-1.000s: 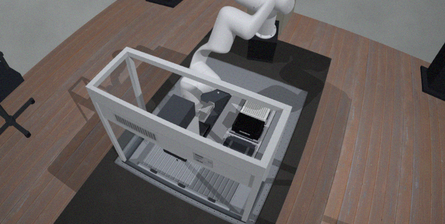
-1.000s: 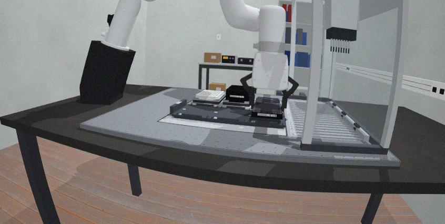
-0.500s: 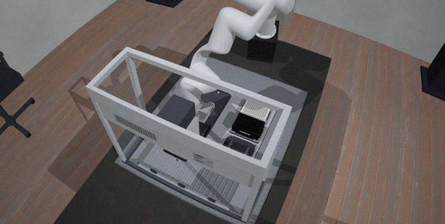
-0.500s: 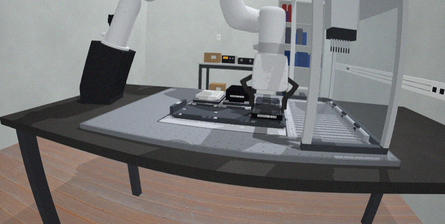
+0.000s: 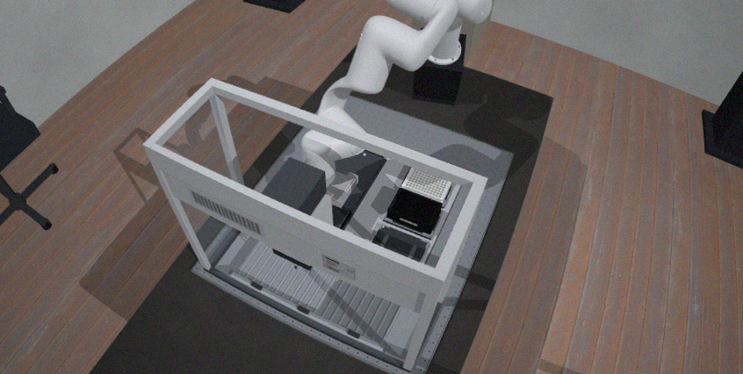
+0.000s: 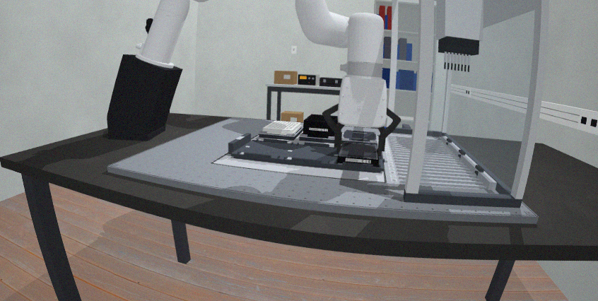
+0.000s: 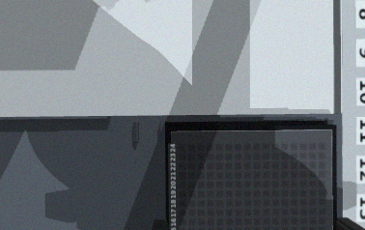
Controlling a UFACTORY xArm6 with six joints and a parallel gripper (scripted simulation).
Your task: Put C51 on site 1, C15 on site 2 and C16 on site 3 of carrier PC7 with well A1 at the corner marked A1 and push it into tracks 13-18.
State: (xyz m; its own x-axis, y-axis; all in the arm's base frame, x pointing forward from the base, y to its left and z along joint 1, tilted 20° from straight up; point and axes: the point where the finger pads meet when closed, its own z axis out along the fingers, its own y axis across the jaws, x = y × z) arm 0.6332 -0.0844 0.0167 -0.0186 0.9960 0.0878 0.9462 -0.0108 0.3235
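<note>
My gripper is now 230 mm past the white 96-well plate C15, 210 mm to the right of it and 10 mm above it. Also, from my hand: apron: 120 mm behind, 90 mm to the left, 30 mm below; then dark carrier PC7: 110 mm behind, 20 mm below; then nest S3: 220 mm to the left, 30 mm below, 10 mm behind.
</note>
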